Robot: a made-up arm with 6 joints. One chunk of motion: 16 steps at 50 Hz.
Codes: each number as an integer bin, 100 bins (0 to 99) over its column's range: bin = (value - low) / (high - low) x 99, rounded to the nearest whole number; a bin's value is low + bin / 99 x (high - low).
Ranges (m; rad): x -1..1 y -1..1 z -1..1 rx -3.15..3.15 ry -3.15..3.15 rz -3.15..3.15
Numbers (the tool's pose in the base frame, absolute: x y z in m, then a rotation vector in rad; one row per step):
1: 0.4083 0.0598 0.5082 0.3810 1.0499 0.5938
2: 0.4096 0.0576 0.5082 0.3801 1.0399 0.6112
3: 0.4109 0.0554 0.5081 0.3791 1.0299 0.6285
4: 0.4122 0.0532 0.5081 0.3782 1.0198 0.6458
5: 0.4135 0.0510 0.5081 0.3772 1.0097 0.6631
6: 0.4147 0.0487 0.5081 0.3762 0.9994 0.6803
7: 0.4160 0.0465 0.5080 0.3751 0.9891 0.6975
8: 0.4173 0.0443 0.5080 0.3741 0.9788 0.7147
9: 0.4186 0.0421 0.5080 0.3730 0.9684 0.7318
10: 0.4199 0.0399 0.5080 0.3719 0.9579 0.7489
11: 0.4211 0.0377 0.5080 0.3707 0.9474 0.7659
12: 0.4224 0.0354 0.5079 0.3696 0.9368 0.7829
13: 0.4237 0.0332 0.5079 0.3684 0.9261 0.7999
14: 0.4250 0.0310 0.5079 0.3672 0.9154 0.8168
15: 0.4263 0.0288 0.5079 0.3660 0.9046 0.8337
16: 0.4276 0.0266 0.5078 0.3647 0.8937 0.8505
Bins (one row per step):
1: 70 52 75 55 66 59
2: 70 52 75 55 66 59
3: 70 52 75 55 66 59
4: 70 52 75 55 66 60
5: 70 52 75 55 65 60
6: 70 52 75 55 65 60
7: 70 52 75 55 65 60
8: 70 52 75 55 65 61
9: 70 52 75 55 65 61
10: 70 51 75 55 65 61
11: 70 51 75 55 64 62
12: 70 51 75 55 64 62
13: 70 51 75 55 64 62
14: 71 51 75 55 64 62
15: 71 51 75 55 64 63
16: 71 51 75 55 64 63

